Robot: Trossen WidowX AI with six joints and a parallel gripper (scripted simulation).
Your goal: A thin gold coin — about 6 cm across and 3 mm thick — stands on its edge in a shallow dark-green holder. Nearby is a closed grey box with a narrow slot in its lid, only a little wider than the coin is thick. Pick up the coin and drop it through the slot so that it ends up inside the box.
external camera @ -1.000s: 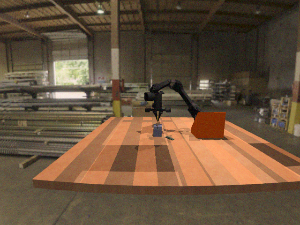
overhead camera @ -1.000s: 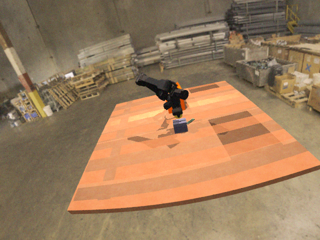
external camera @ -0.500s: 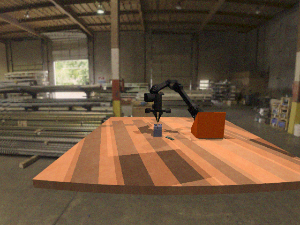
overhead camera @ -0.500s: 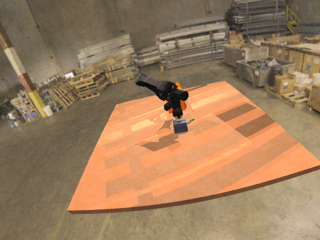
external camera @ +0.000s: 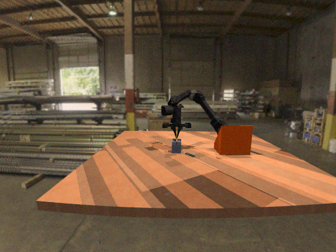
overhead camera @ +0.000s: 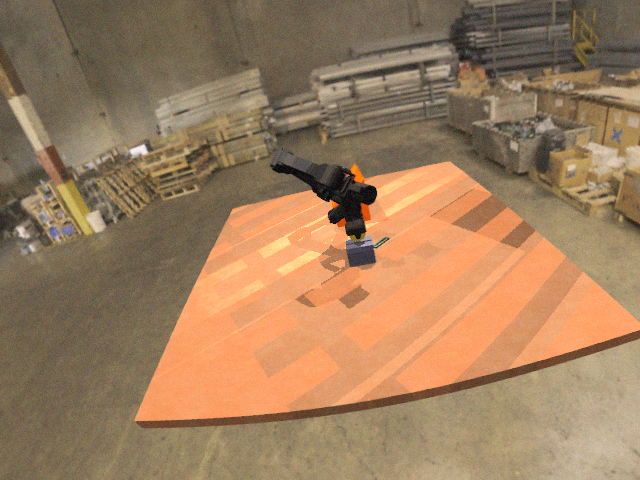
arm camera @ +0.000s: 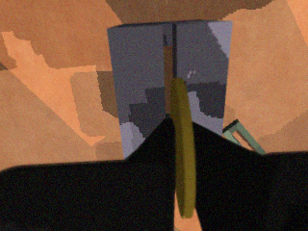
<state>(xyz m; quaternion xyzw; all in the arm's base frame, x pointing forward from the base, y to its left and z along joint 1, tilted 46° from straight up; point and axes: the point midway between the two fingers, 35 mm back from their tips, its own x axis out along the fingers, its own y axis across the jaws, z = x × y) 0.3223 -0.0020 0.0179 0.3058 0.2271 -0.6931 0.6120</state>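
The gold coin lies 20 mm above my gripper tip.
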